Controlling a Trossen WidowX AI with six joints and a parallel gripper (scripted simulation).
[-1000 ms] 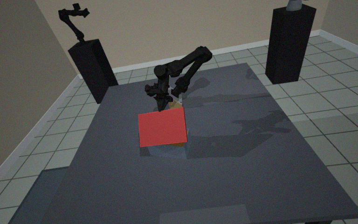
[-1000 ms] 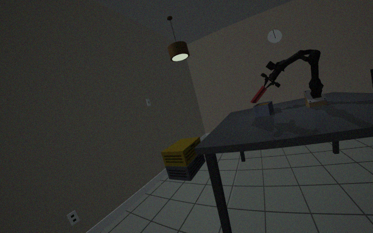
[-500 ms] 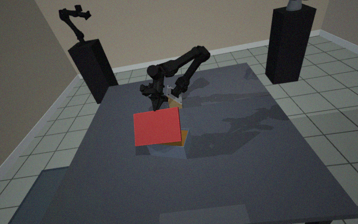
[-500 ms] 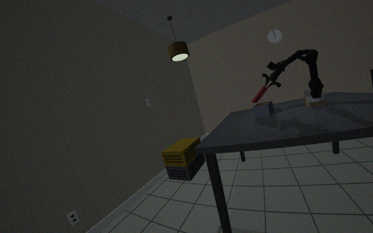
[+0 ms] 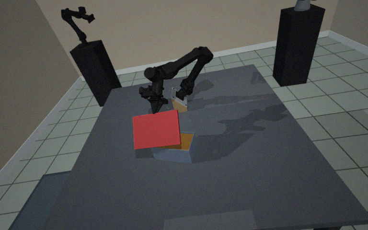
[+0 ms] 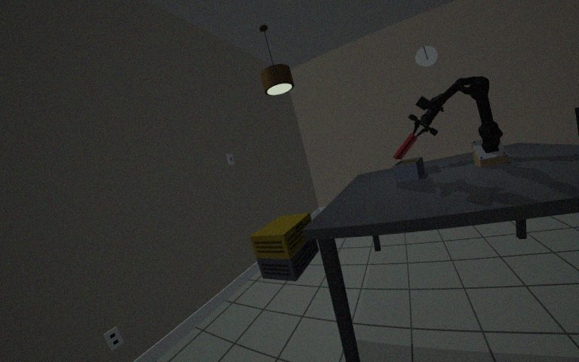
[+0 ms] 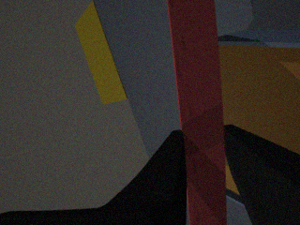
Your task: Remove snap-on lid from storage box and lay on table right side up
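Now: gripper tip 60 mm short of the red lid and 50 mm above it. From my gripper tip the other things lie so: storage box: 70 mm ahead, 70 mm to the left, 180 mm below.
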